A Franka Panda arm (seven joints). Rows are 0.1 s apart.
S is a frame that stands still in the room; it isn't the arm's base.
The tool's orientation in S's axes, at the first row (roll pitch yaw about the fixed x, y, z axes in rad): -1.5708, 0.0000, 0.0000
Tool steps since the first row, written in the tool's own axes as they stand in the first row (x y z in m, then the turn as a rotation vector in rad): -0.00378, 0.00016, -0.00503, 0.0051, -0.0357, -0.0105; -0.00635, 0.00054, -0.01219, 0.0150, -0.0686, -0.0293; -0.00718, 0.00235, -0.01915, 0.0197, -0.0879, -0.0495; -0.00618, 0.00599, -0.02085, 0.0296, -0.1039, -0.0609; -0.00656, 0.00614, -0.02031, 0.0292, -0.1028, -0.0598; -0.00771, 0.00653, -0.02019, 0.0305, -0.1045, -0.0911; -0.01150, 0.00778, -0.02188, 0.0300, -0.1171, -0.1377
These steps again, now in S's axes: -0.00378, -0.00503, -0.00016, 0.0051, -0.0105, 0.0357; -0.00635, -0.01219, -0.00054, 0.0150, -0.0293, 0.0686; -0.00718, -0.01915, -0.00235, 0.0197, -0.0495, 0.0879; -0.00618, -0.02085, -0.00599, 0.0296, -0.0609, 0.1039; -0.00656, -0.02031, -0.00614, 0.0292, -0.0598, 0.1028; -0.00771, -0.02019, -0.00653, 0.0305, -0.0911, 0.1045; -0.01150, -0.02188, -0.00778, 0.0300, -0.1377, 0.1171
